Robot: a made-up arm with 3 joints. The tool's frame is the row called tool.
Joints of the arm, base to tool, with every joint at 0 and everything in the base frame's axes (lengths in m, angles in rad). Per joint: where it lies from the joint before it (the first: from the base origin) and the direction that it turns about. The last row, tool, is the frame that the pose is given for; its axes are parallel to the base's.
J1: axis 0 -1 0 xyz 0 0 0.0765
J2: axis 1 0 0 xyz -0.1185 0.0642 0.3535
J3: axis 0 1 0 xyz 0.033 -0.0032 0.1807
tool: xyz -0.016 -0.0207 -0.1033
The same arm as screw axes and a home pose.
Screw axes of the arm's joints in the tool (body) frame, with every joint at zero. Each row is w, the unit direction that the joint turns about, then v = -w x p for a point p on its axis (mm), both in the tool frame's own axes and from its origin. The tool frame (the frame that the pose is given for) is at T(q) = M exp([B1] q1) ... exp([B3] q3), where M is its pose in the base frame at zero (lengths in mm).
B1: w 0 -1 0 v -430.9 0 -101.5
B2: w 1 0 0 v 0 -77.4 -23.9
B3: w 0 1 0 v -103.3 0 16
M: xyz -101.5 40.3 507.4 (mm) quaternion w x y z 1 0 0 0

